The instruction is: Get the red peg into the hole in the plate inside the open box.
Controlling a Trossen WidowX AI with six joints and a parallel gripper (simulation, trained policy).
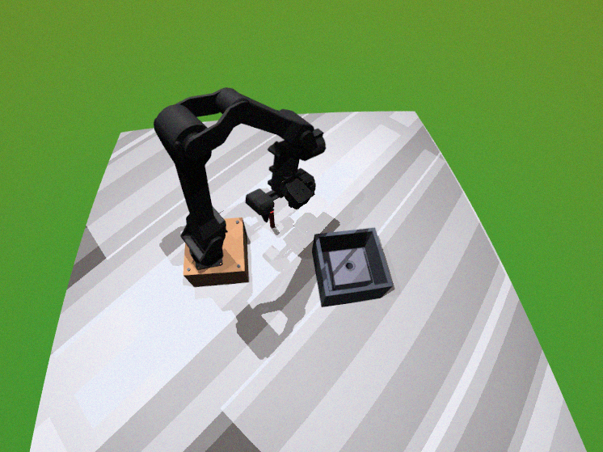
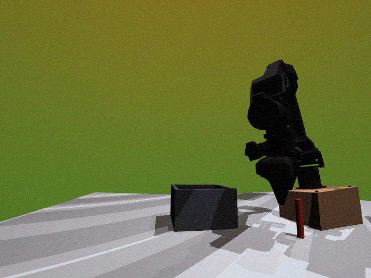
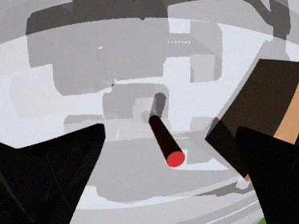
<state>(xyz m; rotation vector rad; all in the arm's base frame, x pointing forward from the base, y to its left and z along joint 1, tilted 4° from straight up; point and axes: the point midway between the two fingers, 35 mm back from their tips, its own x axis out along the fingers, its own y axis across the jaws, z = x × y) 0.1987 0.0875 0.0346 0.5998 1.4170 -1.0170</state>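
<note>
The red peg lies 40 mm below my gripper tip, 20 mm to the left of it and 20 mm behind it. Round my gripper tip: grey plate (180 mm to the right, 140 mm ahead, 40 mm below); then dark box (180 mm to the right, 140 mm ahead, 60 mm below).
</note>
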